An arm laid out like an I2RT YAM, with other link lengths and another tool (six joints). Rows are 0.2 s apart.
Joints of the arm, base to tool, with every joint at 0 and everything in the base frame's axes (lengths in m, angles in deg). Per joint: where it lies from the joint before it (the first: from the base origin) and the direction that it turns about. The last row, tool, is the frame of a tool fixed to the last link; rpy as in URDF.
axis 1: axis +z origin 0 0 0.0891
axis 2: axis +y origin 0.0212 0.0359 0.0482
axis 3: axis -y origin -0.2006 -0.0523 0
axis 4: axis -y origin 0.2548 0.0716 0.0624
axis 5: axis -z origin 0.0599 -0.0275 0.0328
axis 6: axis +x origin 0.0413 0 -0.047
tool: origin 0.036 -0.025 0.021 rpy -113.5 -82.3 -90
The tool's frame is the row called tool.
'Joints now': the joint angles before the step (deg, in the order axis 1, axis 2, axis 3, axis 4, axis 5, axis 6). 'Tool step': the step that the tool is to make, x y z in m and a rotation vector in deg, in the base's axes. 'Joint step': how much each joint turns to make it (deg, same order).
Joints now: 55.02 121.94 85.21 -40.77 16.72 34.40
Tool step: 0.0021 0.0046 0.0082 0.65 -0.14 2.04
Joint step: 0.00 -0.59 1.10 -0.51 -0.71 -2.01
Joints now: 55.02 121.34 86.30 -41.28 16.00 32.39
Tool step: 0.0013 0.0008 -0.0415 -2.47 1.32 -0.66
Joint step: -0.01 7.11 0.69 3.48 0.47 0.59
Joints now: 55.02 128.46 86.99 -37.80 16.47 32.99
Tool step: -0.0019 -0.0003 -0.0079 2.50 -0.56 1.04
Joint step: 0.00 -0.87 -3.26 4.99 -1.17 -0.85
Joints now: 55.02 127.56 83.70 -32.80 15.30 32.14
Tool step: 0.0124 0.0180 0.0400 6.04 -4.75 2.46
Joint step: -0.07 -4.00 2.72 1.63 -0.36 -2.63
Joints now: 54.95 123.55 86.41 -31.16 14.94 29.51
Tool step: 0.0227 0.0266 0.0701 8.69 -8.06 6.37
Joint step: -0.87 -4.08 7.29 2.15 -2.11 -7.29
